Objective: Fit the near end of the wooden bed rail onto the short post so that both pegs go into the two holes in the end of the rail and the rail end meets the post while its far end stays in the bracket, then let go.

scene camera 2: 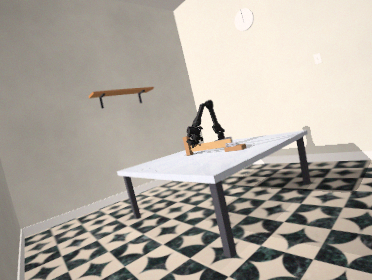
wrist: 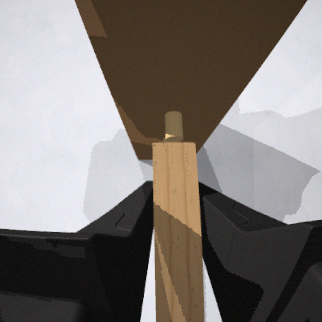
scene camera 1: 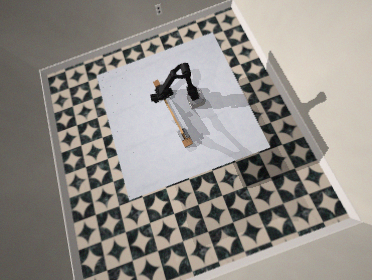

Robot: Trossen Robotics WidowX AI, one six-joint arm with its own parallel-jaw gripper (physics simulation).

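Places are measured from the arm's base along level axes (x left, y down, z back), in metres.
Where they show: gripper, between the fingertips: (scene camera 2: 193, 148) (wrist: 170, 187); arm's base, origin of its link: (scene camera 2: 221, 138) (scene camera 1: 194, 96).
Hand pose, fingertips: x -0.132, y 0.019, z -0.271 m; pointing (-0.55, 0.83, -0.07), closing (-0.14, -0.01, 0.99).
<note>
Each offset is from my fingertips to the top centre of the thing. "pt": to the spot under its first point. Level surfaces: height alone.
The wooden rail @(dx +0.202, dy -0.036, dz +0.029 m) (scene camera 1: 174, 115) (scene camera 2: 214, 145) (wrist: 176, 215) lies between the black fingers of my gripper (scene camera 1: 162, 94) (scene camera 2: 194, 142) (wrist: 170, 187), which is shut on it close to its near end. The short post @(pt dx -0.051, dy -0.120, dz -0.009 m) (scene camera 1: 156, 83) (scene camera 2: 187, 146) (wrist: 165, 60) stands upright beyond that end. One peg @(pt dx -0.024, dy -0.027, dz -0.003 m) (wrist: 173, 125) shows in the wrist view in a gap between post and rail end, about in line with the rail's width. Whether its tip is inside a hole is hidden, as are the second peg and the holes. The rail's far end is at the bracket (scene camera 1: 185, 134); its seating is too small to tell.
A wooden block @(dx +0.444, dy +0.025, dz +0.064 m) (scene camera 1: 187, 143) (scene camera 2: 235, 148) lies at the rail's far end on the white table @(dy +0.061 m) (scene camera 1: 142, 172) (scene camera 2: 165, 167). The arm (scene camera 1: 184, 69) (scene camera 2: 208, 104) arches from its base beside the rail. Shadows fall across the table.
</note>
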